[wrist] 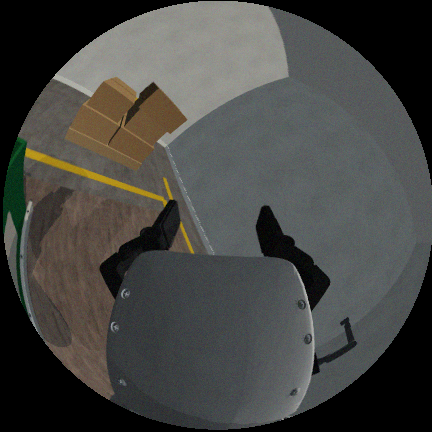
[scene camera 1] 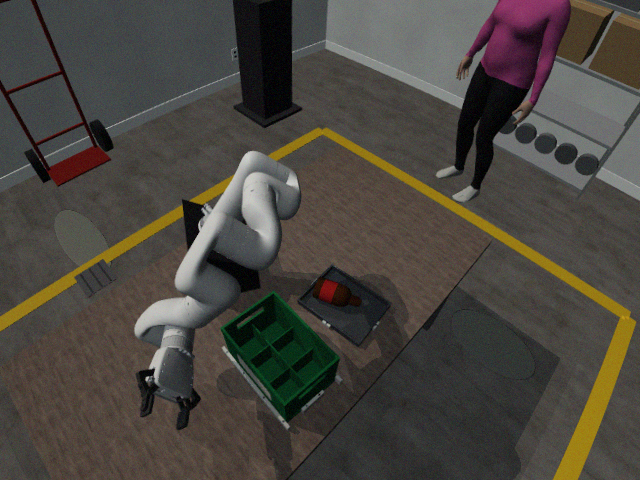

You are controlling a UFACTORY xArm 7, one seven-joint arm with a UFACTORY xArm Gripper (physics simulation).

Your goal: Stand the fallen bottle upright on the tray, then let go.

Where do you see a brown bottle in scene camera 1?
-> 329,291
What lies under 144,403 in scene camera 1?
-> My gripper.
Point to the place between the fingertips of my gripper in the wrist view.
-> At 218,213
